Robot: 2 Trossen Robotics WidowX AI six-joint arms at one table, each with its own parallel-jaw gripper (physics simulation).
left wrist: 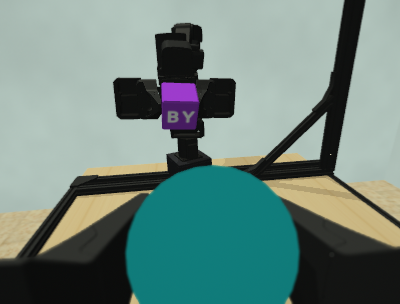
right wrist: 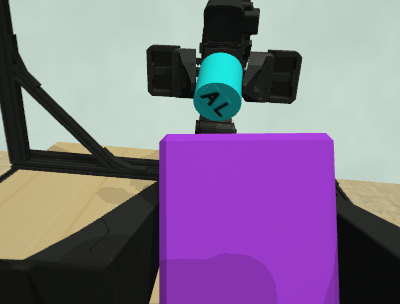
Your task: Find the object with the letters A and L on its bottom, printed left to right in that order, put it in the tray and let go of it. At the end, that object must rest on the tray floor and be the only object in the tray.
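Frame: origin at the left arm's base, x back, y left, z down, level; centimetres.
Seen in the pictures: left gripper, between the fingertips: (left wrist: 203, 200) (right wrist: 218, 88); right gripper, between the fingertips: (left wrist: 179, 107) (right wrist: 235, 194); right arm's base, origin of its link: (left wrist: 188, 156).
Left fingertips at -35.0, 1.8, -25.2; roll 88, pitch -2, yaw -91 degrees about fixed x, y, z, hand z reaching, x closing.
Note:
Offsets run from my left fingertips to a thing's top centre, as dx, dy, dz. Level surfaces: height alone.
A teal cylinder @(+1.8, +0.0, -3.2) (left wrist: 212, 240) (right wrist: 220, 75) is held in my left gripper (left wrist: 203, 200) (right wrist: 218, 88), which is shut on it. In the right wrist view its bottom face shows the dark letters A and L, slanting down from left to right. My right gripper (left wrist: 179, 107) (right wrist: 235, 194) is shut on a purple block @(-22.9, +2.1, -3.3) (left wrist: 179, 114) (right wrist: 245, 200). In the left wrist view, the block's bottom face shows the light letters B and Y. Both objects are held up in the air, apart and facing each other's wrist cameras. The tray does not show in either view.
A black frame (left wrist: 340, 90) (right wrist: 11, 100) with an upright post and a diagonal brace stands at the side of the wooden table @(dz +27.9) (left wrist: 320, 192) (right wrist: 50, 200). Its low bars run along the table's far edge. A pale wall is behind the arms.

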